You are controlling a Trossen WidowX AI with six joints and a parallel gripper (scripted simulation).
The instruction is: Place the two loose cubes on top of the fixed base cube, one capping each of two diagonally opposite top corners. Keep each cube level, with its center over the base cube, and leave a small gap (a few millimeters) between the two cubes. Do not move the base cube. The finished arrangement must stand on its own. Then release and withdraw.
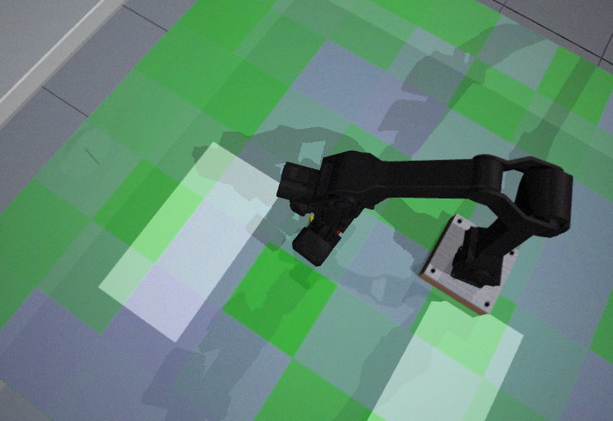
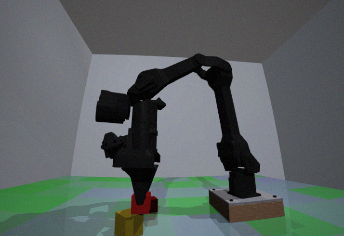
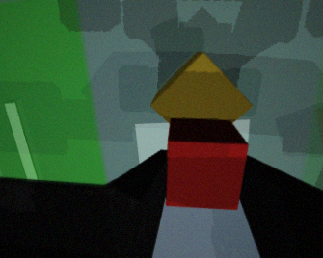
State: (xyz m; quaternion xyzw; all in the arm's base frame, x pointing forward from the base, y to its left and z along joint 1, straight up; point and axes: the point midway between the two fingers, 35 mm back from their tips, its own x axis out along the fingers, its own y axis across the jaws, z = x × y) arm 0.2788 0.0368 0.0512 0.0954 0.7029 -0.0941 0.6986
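Now: the yellow base cube 4 cm below my gripper tip, 2 cm ahead of it and 1 cm to the right of it.
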